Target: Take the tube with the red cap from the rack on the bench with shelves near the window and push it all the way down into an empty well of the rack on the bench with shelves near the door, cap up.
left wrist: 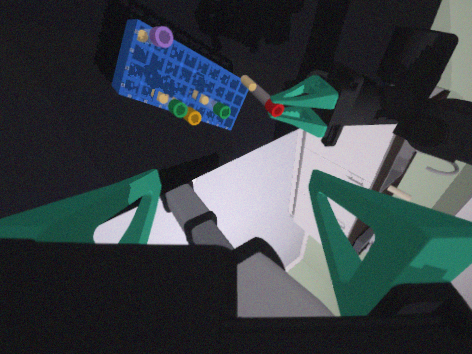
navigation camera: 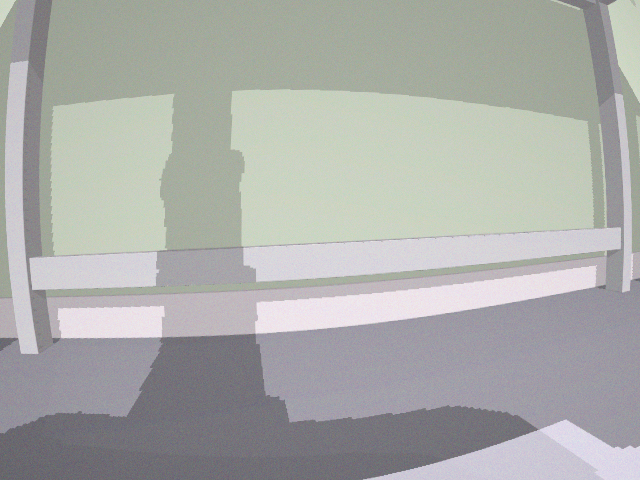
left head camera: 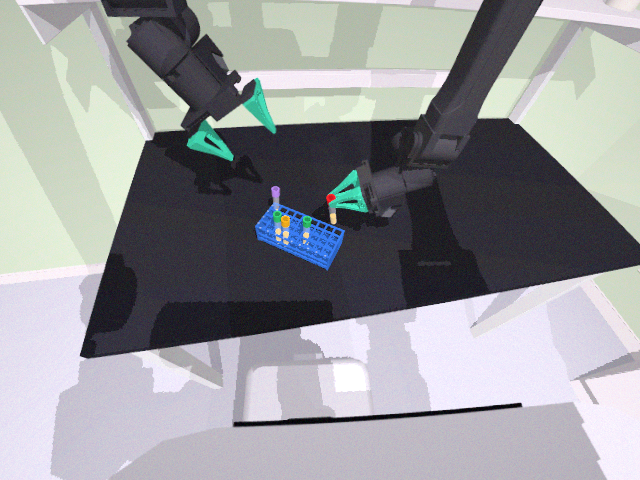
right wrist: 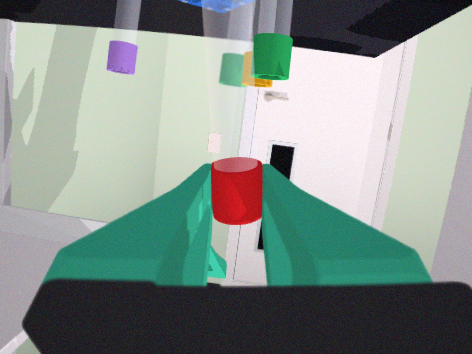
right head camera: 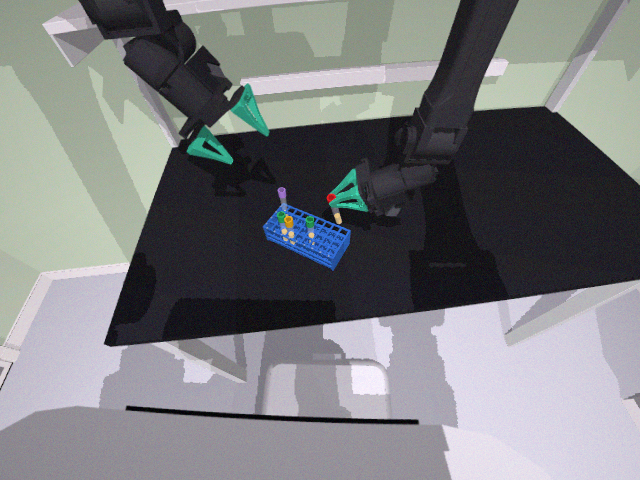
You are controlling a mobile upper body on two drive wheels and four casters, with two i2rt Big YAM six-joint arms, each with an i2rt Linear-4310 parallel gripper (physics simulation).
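Frame: origin at the left arm's base, x back, y left, z down, level; centimetres.
Where they show: left gripper, fingertip midpoint: point(left wrist: 234, 178) point(left head camera: 253, 145) point(right head camera: 249, 149); right gripper, fingertip midpoint: point(left wrist: 269, 107) point(left head camera: 328, 201) point(right wrist: 237, 178) point(right head camera: 329, 201).
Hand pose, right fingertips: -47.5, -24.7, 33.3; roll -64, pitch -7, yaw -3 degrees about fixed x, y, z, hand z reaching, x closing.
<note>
Each offset is from my right fingertips to the top centre of the thing, as dx, dy, dz. "spot": to the spot under its first point. Level surfaces: height alone.
My right gripper point(left head camera: 332, 200) point(right head camera: 332, 199) point(left wrist: 269, 107) point(right wrist: 237, 178) is shut on the red cap of a tube @[spot: +0.4, -0.2, -1.2] point(left head camera: 330, 198) point(right head camera: 331, 197) point(left wrist: 275, 108) point(right wrist: 236, 191). The tube hangs cap up, beside the right end of the blue rack point(left head camera: 336, 253) point(right head camera: 342, 252) point(left wrist: 120, 75) in the head views, outside its wells as far as I can tell. The rack stands on the black bench and holds several capped tubes; many wells are empty. My left gripper point(left head camera: 254, 146) point(right head camera: 250, 149) point(left wrist: 234, 178) is open and empty, above the bench at the upper left of the head views.
In the rack stand a purple-capped tube @[-7.8, +11.9, +4.3] point(left head camera: 275, 191) point(right head camera: 281, 192), an orange-capped tube @[+1.0, +9.3, +4.3] point(left head camera: 285, 221) point(right head camera: 288, 221) and two green-capped tubes, one @[+1.1, +4.5, +4.3] point(left head camera: 307, 222) point(right head camera: 310, 222) nearer the right end. The black bench top @[dz +16.3] point(left head camera: 206, 268) point(right head camera: 217, 268) has white uprights behind. A white rail point(navigation camera: 413, 258) crosses the navigation view.
</note>
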